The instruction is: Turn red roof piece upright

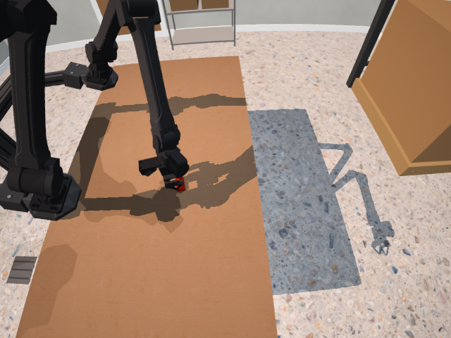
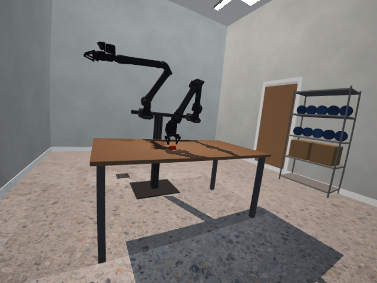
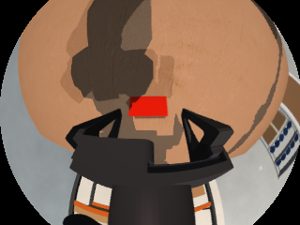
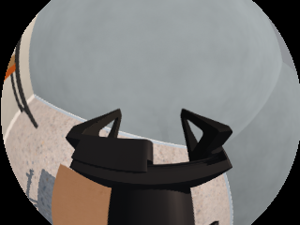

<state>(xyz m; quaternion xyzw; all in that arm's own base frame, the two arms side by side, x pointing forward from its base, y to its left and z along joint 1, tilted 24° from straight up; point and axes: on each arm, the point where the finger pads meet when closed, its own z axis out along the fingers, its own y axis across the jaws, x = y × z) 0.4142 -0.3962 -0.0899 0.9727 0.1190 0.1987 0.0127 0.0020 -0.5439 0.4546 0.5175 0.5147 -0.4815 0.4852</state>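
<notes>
The red roof piece lies 10 mm ahead of my left hand and 40 mm below it.
</notes>
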